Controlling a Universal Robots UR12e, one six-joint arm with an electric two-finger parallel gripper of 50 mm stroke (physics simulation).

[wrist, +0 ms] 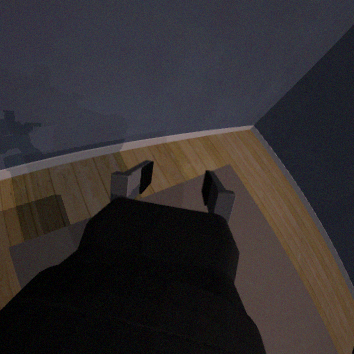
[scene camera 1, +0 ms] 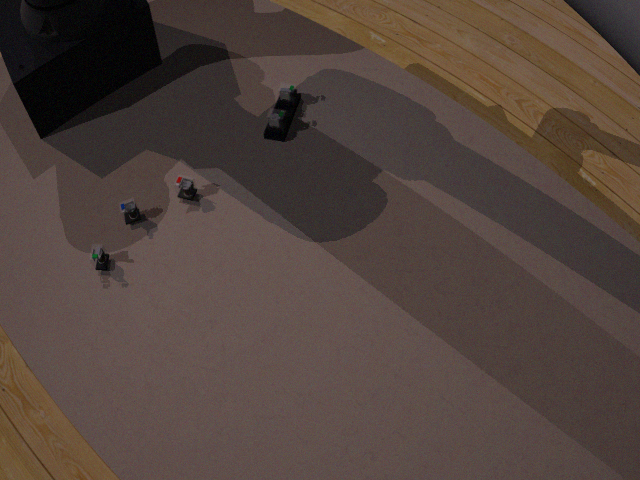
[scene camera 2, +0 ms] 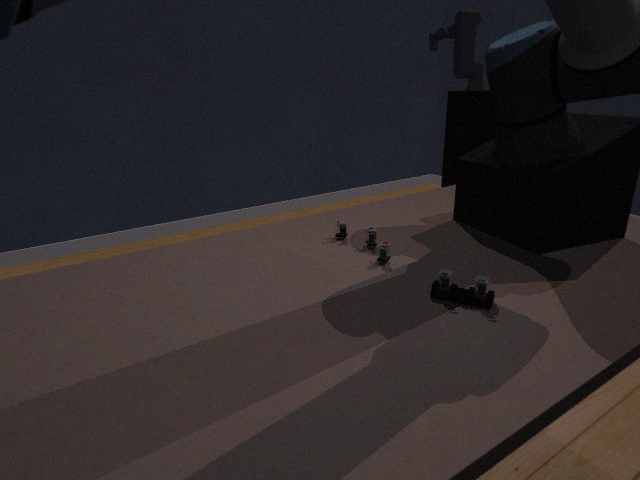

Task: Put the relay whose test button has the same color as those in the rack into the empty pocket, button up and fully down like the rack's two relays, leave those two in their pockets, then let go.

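Frame: origin at the arm's base, x ahead, y left, z up, level; metres.
Where they show: gripper, between the fingertips: (wrist: 177, 176); arm's base, origin of its link: (scene camera 1: 65, 3) (scene camera 2: 535, 147).
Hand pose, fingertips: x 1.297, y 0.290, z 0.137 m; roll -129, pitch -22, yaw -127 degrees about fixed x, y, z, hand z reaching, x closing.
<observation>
Each offset is from my fingertips to the top centre of the thing. Level surfaces: height alone.
The black rack {dx -0.879, dy -0.082, dz -0.329 m} (scene camera 1: 283, 122) (scene camera 2: 463, 297) holds two relays with green test buttons, upright in its end pockets: one relay {dx -0.897, dy -0.055, dz -0.303 m} (scene camera 1: 286, 94) (scene camera 2: 481, 285) and another relay {dx -0.861, dy -0.108, dz -0.303 m} (scene camera 1: 275, 120) (scene camera 2: 444, 280). The middle pocket between them is empty. A loose green-button relay {dx -0.857, dy -0.482, dz -0.308 m} (scene camera 1: 101, 259) (scene camera 2: 342, 230), a blue-button relay {dx -0.890, dy -0.394, dz -0.308 m} (scene camera 1: 131, 212) (scene camera 2: 371, 238) and a red-button relay {dx -0.859, dy -0.298, dz -0.308 m} (scene camera 1: 187, 189) (scene camera 2: 383, 253) stand apart from the rack. My gripper (wrist: 177, 176) is open and empty in the wrist view, with the mat's edge and wooden floor beyond it, away from the relays and rack.
The robot's dark pedestal (scene camera 1: 93, 77) (scene camera 2: 542, 201) stands beyond the loose relays and rack. The pinkish mat {dz -0.351 m} (scene camera 1: 289, 361) (scene camera 2: 180, 310) (wrist: 280, 285) carries broad arm shadows. Wooden floor (scene camera 1: 465, 46) (wrist: 290, 225) borders it, and walls (scene camera 2: 206, 103) (wrist: 175, 65) rise behind.
</observation>
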